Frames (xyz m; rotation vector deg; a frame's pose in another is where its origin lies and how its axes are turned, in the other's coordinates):
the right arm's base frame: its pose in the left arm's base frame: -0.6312 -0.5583 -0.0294 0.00 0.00 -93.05
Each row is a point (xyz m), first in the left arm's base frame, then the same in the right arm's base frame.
Working: the left arm's base frame: its pose in the right arm's base frame: -0.5911 0.6006 0.0294 0.00 0.00 93.05

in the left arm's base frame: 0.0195 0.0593 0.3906
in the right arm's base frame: -0.6513 0.6169 0.4200
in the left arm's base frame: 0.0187 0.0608 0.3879
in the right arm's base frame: -0.6528 0.6160 0.4173
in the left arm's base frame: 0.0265 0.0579 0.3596
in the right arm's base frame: -0.6503 0.6240 0.3890
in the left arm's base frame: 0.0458 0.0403 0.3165
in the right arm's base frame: -0.6338 0.6442 0.3459
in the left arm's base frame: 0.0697 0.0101 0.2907
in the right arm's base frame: -0.6049 0.6697 0.3201
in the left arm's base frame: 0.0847 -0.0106 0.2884
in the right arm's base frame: -0.5850 0.6857 0.3178
